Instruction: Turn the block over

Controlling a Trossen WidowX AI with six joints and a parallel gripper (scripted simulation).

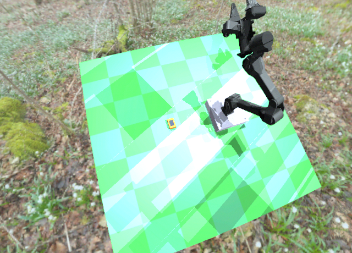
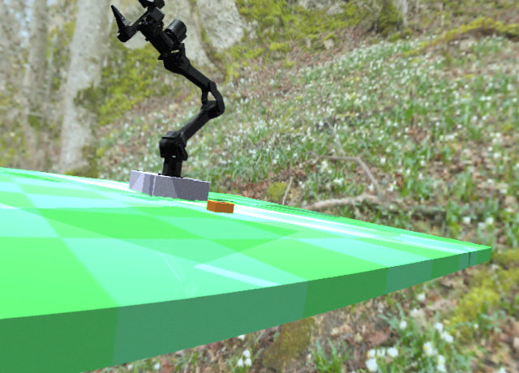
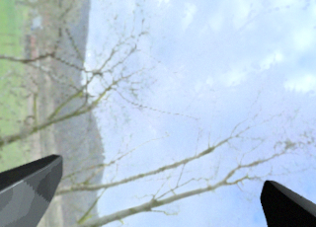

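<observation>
Right now the orange block is 36 cm ahead of my gripper tip, 19 cm to the left of it and 56 cm below it.
</observation>
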